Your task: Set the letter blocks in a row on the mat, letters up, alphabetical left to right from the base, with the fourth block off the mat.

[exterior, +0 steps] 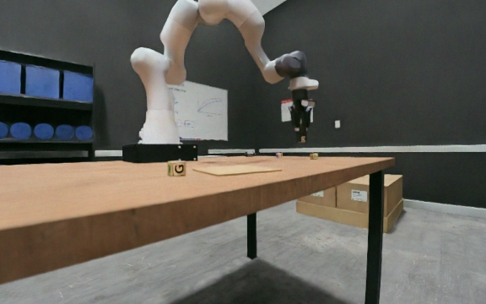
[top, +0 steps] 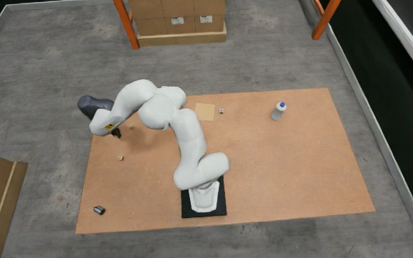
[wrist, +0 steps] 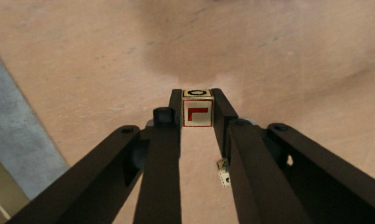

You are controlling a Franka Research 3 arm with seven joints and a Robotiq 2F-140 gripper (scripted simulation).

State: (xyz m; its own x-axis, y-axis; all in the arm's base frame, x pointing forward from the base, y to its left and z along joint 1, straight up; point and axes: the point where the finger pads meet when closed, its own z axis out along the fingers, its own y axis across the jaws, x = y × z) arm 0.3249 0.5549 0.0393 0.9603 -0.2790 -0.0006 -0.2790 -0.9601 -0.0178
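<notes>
Now: hand 57 cm to the left of the pale yellow mat, 21 cm short of it and 11 cm above it. Also, from my hand: block: 10 cm below, 10 cm ahead, 6 cm to the right; then white bottle: 108 cm to the right, 16 cm ahead, 3 cm below; then black object: 45 cm behind, 10 cm below, 8 cm to the left.
</notes>
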